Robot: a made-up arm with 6 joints.
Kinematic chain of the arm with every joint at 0, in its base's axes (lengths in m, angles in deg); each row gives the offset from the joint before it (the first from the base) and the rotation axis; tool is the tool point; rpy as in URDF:
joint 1: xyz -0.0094 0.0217 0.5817 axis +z
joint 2: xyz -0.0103 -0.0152 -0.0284 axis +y
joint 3: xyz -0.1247 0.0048 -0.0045 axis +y
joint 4: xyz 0.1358 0.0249 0.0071 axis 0.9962 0 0.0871
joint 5: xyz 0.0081 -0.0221 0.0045 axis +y
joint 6: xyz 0.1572 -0.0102 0.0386 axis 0.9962 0 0.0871
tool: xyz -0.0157 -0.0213 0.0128 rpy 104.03 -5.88 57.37
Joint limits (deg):
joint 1: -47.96..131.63
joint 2: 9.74..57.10
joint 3: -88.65..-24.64
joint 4: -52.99..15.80
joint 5: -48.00..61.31
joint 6: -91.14..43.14
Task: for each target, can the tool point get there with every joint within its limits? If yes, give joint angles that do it. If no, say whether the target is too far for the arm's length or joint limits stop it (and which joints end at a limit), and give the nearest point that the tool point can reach.
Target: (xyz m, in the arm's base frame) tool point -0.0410 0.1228 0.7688
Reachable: yes | joints 104.19 28.86 -34.39 -17.29 -26.79 -29.64
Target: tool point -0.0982 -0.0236 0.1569
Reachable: no: joint limits stop it (at a limit: joint 1, joint 2, joint 3, joint 4, joint 5, joint 6) | nearest point -0.0447 0.0762 0.4331 | short by 0.298 m
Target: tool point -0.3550 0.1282 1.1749
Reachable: no: too far | nearest point -0.1852 0.0759 0.8604 | short by 0.361 m
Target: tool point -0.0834 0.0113 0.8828
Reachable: yes | joints -24.71 31.91 -83.40 -0.96 -30.14 15.48
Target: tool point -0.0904 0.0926 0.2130
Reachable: no: joint limits stop it (at a limit: joint 1, joint 2, joint 3, joint 4, joint 5) | nearest point -0.0582 0.0893 0.4341 | short by 0.223 m
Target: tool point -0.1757 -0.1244 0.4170
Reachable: no: joint limits stop it (at a limit: joint 1, joint 2, joint 3, joint 5, joint 6) | nearest point -0.0169 -0.1029 0.4779 | short by 0.171 m
